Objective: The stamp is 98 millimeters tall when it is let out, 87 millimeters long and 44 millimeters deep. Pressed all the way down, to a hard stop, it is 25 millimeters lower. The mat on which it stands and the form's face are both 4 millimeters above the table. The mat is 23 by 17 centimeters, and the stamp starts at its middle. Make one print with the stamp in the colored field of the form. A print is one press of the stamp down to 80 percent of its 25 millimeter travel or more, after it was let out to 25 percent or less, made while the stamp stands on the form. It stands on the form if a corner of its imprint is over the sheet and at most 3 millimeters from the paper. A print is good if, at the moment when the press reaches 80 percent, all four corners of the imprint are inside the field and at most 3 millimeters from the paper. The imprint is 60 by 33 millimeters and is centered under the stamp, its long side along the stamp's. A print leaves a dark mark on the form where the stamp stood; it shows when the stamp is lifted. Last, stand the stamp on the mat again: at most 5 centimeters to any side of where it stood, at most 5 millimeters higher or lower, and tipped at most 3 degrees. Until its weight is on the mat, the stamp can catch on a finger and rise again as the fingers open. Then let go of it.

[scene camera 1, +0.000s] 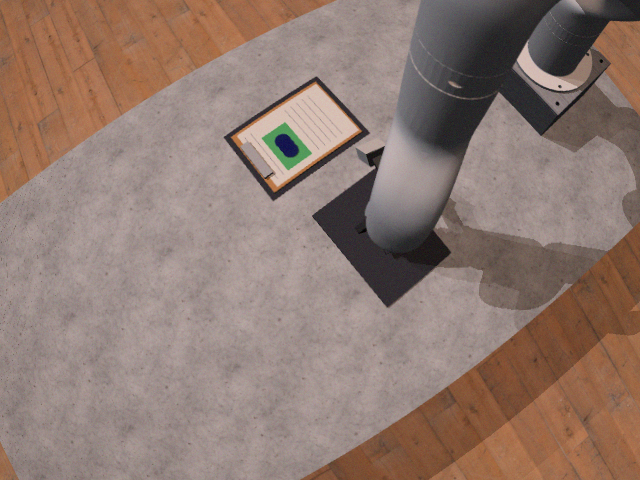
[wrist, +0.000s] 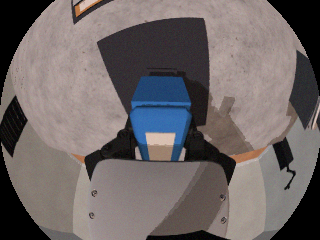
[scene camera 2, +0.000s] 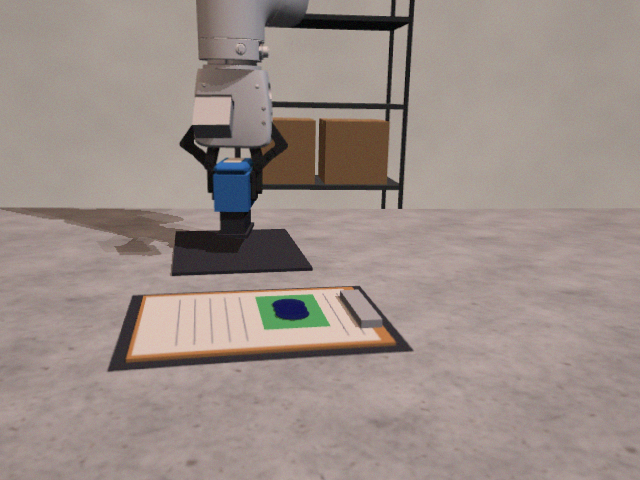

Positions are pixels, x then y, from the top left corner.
Labels:
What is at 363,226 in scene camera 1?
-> My gripper.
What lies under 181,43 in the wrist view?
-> A black mat.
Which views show my gripper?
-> Scene camera 1, the wrist view and scene camera 2: all of them.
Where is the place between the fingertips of my gripper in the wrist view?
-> At 161,112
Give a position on a stamp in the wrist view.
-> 160,116

